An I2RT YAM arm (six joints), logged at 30 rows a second.
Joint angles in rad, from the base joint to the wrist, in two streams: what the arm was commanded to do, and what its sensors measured. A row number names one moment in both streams.
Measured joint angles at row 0:
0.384 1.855 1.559 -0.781 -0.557 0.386
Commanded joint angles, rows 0 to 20:
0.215 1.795 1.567 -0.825 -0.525 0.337
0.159 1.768 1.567 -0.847 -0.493 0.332
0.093 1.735 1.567 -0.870 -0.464 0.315
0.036 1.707 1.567 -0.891 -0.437 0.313
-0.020 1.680 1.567 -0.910 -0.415 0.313
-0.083 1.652 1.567 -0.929 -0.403 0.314
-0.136 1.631 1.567 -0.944 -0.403 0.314
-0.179 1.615 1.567 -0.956 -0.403 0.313
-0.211 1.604 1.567 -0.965 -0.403 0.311
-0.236 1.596 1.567 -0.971 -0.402 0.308
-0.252 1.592 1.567 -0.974 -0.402 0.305
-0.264 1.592 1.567 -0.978 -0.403 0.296
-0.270 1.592 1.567 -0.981 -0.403 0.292
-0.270 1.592 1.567 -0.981 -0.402 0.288
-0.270 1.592 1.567 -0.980 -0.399 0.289
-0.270 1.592 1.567 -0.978 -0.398 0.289
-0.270 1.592 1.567 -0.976 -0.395 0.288
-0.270 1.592 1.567 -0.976 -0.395 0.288
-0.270 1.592 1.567 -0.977 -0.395 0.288
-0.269 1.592 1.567 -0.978 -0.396 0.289
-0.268 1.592 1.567 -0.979 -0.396 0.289
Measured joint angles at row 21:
-0.270 1.600 1.560 -0.980 -0.410 0.308
